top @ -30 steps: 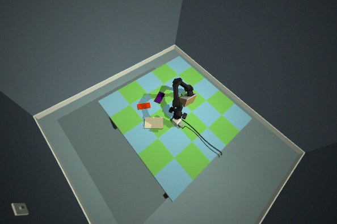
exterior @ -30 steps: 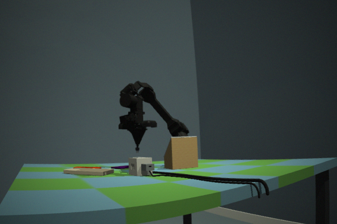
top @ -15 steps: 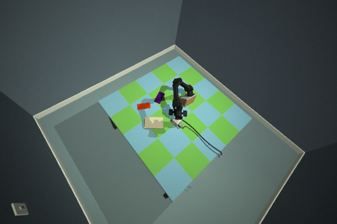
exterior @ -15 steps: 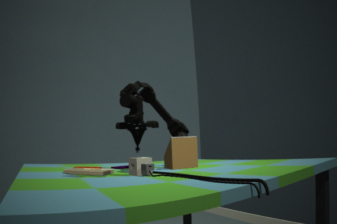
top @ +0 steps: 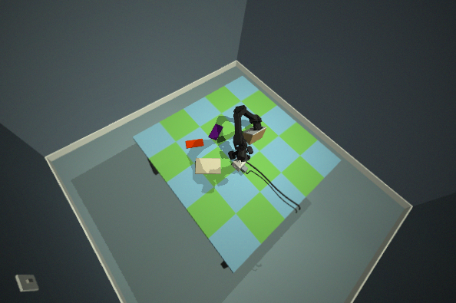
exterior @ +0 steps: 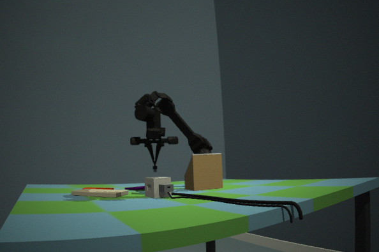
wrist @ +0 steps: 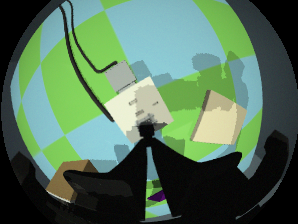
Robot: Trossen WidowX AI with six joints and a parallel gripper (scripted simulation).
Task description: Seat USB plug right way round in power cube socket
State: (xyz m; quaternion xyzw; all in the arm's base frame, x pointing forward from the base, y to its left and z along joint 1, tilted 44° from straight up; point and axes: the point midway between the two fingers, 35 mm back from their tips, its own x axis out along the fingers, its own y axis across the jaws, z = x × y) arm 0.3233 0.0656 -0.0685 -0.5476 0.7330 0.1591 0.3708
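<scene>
The USB plug lies 2 cm below my gripper tip. The rest, counted from my gripper tip: red card 15 cm ahead, 38 cm to the right, 13 cm below; purple card 7 cm behind, 36 cm to the right, 13 cm below; cream slab 20 cm ahead, 14 cm to the right, 13 cm below.
</scene>
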